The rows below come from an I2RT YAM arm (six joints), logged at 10 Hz.
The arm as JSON. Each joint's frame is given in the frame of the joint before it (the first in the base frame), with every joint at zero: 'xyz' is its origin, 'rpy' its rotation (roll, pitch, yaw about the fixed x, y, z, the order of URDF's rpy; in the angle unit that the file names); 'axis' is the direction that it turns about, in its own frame. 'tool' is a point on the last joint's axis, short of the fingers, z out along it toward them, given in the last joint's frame.
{
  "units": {
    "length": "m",
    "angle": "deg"
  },
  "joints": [
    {
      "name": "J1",
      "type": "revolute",
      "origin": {
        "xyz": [
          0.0,
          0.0,
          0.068
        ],
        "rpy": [
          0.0,
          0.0,
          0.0
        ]
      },
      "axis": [
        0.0,
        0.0,
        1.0
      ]
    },
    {
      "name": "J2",
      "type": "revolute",
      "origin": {
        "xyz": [
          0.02,
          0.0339,
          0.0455
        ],
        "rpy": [
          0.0,
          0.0,
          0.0
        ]
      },
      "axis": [
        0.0,
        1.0,
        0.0
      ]
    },
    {
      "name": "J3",
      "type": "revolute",
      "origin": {
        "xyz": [
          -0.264,
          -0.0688,
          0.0
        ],
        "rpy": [
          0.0,
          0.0,
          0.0
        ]
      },
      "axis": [
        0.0,
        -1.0,
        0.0
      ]
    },
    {
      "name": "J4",
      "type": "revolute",
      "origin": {
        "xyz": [
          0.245,
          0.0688,
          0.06
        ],
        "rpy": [
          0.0,
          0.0,
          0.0
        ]
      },
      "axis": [
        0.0,
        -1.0,
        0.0
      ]
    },
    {
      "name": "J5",
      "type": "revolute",
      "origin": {
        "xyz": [
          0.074,
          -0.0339,
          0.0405
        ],
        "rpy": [
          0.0,
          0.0,
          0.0
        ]
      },
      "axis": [
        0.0,
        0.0,
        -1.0
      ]
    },
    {
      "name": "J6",
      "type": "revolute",
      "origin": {
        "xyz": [
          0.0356,
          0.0,
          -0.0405
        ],
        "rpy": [
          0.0,
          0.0,
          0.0
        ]
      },
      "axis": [
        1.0,
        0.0,
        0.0
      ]
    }
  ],
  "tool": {
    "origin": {
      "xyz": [
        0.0,
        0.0,
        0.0
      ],
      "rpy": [
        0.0,
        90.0,
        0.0
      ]
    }
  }
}
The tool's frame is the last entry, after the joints.
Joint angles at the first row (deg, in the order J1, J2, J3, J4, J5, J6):
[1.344 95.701 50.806 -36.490 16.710 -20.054]
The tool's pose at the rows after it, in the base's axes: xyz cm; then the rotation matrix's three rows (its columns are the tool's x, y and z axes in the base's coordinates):
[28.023 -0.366 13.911], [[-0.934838 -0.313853 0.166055], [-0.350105 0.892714 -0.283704], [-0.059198 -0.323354 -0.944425]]
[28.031 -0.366 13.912], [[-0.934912 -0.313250 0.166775], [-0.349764 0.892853 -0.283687], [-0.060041 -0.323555 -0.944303]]
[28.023 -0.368 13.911], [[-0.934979 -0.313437 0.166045], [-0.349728 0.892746 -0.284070], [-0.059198 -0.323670 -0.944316]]
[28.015 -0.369 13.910], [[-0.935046 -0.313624 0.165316], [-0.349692 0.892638 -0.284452], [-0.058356 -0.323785 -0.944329]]
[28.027 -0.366 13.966], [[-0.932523 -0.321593 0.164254], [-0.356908 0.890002 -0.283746], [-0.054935 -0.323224 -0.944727]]
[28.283 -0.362 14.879], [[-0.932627 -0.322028 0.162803], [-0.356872 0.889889 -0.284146], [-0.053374 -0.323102 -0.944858]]
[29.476 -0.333 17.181], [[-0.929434 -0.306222 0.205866], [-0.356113 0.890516 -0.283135], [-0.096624 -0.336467 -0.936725]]
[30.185 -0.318 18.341], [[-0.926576 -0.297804 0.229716], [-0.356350 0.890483 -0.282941], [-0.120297 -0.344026 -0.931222]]
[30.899 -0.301 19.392], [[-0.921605 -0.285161 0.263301], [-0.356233 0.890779 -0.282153], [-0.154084 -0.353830 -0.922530]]
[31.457 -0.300 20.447], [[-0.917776 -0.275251 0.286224], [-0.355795 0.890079 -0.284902], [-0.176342 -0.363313 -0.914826]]
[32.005 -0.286 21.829], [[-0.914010 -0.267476 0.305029], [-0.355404 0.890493 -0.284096], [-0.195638 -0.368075 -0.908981]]
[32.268 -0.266 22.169], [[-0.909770 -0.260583 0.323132], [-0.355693 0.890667 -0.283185], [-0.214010 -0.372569 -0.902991]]
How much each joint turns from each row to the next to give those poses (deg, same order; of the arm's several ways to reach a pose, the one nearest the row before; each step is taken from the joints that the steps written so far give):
[0.001 -0.001 -0.021 0.982 0.000 0.023]
[-0.001 0.000 -0.001 0.045 0.000 0.021]
[-0.001 0.000 0.001 -0.043 0.021 -0.001]
[0.001 0.001 0.000 -0.044 0.022 0.001]
[0.001 -0.023 0.130 -0.219 -0.043 -0.459]
[-0.002 -0.523 1.815 -2.425 0.021 -0.001]
[0.002 -0.767 4.742 -2.887 0.001 0.046]
[0.000 0.001 2.689 -1.224 0.021 -0.023]
[0.000 0.002 2.296 -0.217 0.001 0.001]
[-0.001 -0.002 2.315 -0.874 0.196 -0.001]
[0.000 0.000 3.084 -1.904 -0.022 0.021]
[0.022 0.000 0.632 0.505 -0.022 0.001]

